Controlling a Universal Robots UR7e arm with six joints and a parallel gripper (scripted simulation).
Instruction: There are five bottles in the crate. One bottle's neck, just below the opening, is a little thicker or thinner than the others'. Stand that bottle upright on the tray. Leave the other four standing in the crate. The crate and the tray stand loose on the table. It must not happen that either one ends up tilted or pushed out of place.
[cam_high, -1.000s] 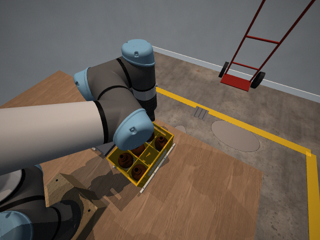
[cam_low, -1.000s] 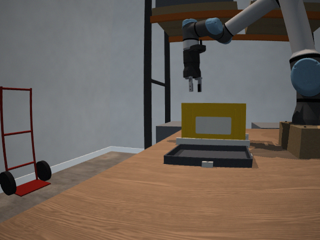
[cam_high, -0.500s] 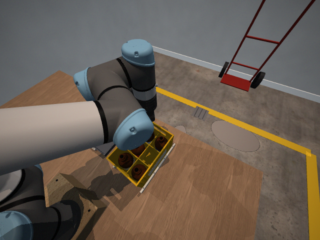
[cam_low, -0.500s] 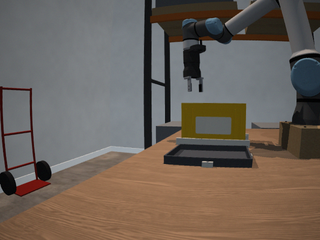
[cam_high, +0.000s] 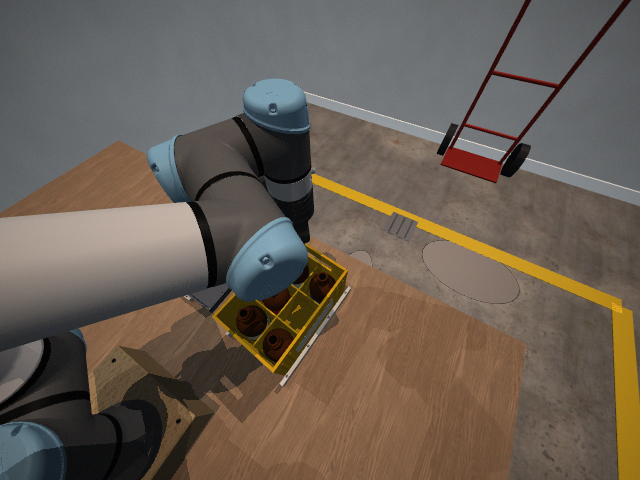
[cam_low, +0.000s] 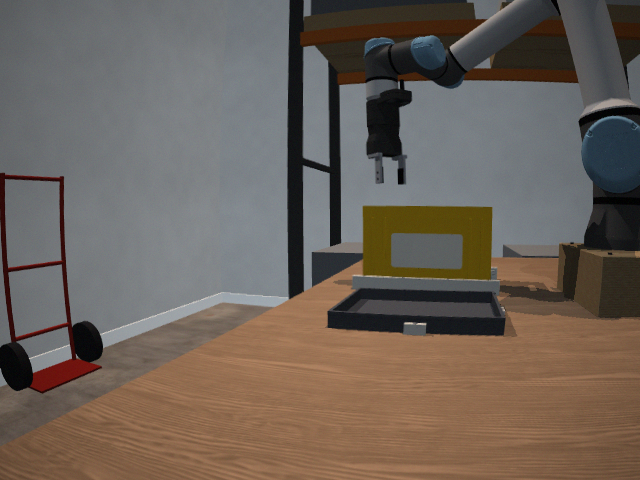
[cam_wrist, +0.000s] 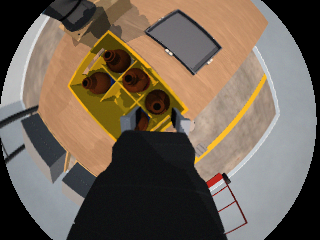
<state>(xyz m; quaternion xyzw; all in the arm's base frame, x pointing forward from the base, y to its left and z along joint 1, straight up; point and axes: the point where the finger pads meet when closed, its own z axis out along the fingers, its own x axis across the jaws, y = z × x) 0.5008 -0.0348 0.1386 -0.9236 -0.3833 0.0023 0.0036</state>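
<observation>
Right now my hand is 90 mm past the yellow crate, 40 mm to the left of it and 160 mm above it. The rest, counted from my hand: glass bottle: 180 mm behind, 90 mm to the right, 150 mm below; dark tray: 110 mm behind, 250 mm to the left, 230 mm below.
</observation>
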